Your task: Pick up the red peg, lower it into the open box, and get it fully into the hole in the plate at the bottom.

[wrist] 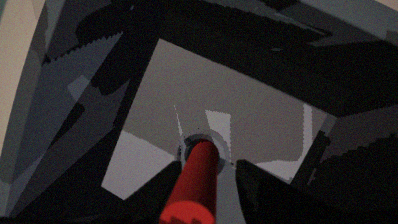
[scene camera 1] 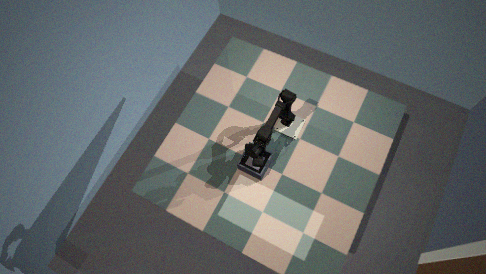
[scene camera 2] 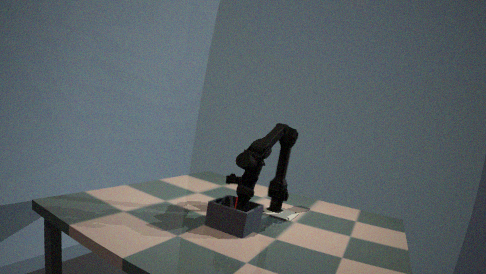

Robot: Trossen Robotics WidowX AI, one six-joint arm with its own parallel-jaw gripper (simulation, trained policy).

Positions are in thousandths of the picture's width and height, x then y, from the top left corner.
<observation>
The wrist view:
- gripper: 526,757
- dark box: 207,324
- grey plate: 459,440
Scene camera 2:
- dark box: 456,786
</observation>
